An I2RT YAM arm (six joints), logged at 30 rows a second.
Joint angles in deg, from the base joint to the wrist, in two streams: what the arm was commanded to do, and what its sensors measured. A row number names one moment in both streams.
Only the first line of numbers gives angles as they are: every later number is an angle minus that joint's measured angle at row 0.
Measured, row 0:
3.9 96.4 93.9 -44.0 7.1 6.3
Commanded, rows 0 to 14:
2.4 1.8 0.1 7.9 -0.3 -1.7
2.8 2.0 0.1 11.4 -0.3 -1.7
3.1 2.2 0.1 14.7 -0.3 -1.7
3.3 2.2 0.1 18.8 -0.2 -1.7
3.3 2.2 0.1 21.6 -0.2 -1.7
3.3 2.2 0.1 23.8 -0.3 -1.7
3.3 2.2 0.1 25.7 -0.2 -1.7
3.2 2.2 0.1 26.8 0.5 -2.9
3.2 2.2 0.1 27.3 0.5 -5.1
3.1 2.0 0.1 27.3 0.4 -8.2
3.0 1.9 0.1 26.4 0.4 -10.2
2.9 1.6 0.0 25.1 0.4 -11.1
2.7 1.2 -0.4 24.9 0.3 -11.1
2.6 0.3 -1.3 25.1 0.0 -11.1
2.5 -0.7 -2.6 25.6 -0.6 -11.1
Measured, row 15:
2.9 1.8 -0.6 25.4 0.0 -7.5
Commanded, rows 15 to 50:
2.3 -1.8 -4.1 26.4 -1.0 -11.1
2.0 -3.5 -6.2 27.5 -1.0 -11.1
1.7 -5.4 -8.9 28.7 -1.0 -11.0
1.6 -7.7 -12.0 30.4 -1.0 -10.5
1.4 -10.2 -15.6 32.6 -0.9 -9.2
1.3 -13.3 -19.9 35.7 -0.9 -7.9
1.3 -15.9 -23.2 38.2 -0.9 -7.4
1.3 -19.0 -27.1 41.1 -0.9 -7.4
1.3 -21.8 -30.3 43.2 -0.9 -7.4
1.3 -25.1 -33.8 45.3 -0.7 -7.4
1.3 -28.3 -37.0 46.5 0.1 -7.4
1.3 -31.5 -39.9 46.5 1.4 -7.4
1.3 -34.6 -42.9 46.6 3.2 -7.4
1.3 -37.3 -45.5 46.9 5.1 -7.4
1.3 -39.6 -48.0 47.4 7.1 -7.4
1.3 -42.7 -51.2 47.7 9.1 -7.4
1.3 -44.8 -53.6 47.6 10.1 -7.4
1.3 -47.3 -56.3 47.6 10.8 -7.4
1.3 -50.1 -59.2 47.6 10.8 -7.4
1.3 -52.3 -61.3 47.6 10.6 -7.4
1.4 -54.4 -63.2 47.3 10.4 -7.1
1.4 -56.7 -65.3 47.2 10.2 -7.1
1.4 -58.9 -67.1 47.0 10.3 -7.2
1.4 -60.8 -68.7 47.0 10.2 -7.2
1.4 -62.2 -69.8 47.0 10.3 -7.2
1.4 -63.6 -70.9 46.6 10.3 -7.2
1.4 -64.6 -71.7 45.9 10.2 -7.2
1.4 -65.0 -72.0 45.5 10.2 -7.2
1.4 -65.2 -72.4 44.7 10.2 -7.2
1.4 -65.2 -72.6 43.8 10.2 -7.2
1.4 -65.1 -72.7 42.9 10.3 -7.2
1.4 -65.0 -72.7 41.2 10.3 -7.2
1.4 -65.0 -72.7 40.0 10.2 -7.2
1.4 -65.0 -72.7 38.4 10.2 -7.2
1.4 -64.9 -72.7 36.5 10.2 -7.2
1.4 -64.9 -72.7 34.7 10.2 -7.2
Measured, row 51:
1.6 -64.9 -72.4 36.7 9.5 -8.2
